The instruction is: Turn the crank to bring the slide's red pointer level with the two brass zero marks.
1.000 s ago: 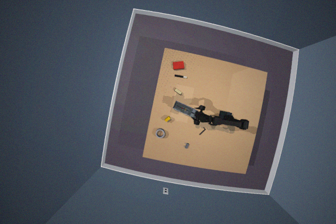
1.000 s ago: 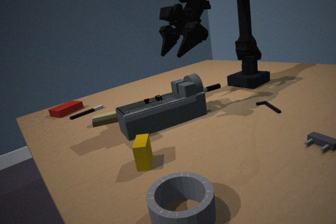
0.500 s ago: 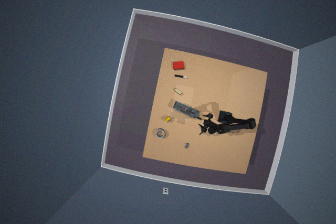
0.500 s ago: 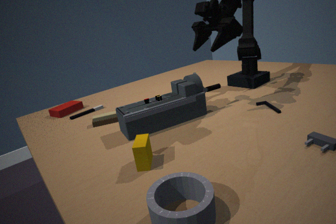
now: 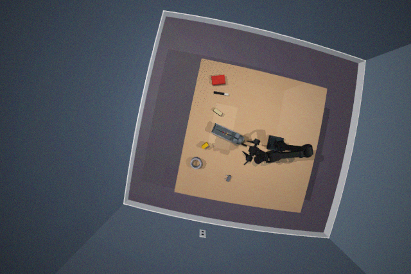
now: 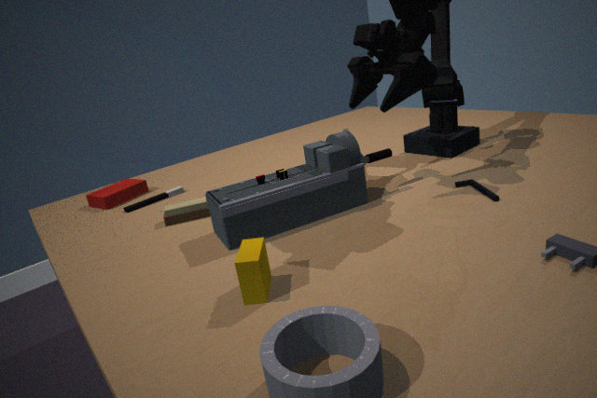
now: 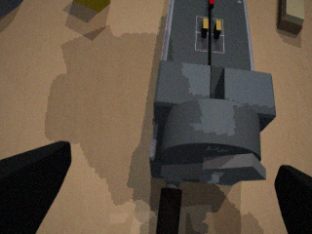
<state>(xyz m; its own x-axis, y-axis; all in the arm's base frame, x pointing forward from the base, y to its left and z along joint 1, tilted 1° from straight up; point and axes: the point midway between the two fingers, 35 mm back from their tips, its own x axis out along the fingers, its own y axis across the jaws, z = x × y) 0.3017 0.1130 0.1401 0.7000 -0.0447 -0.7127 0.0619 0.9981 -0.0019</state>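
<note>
Right now my gripper tip is 90 mm above the black crank handle and 20 mm past it. The rest, counted from my gripper tip: black hex key 160 mm below, 130 mm behind, 110 mm to the left; then red pointer 200 mm ahead, 80 mm below, 40 mm to the right; then yellow block 300 mm ahead, 130 mm to the left, 130 mm below.
</note>
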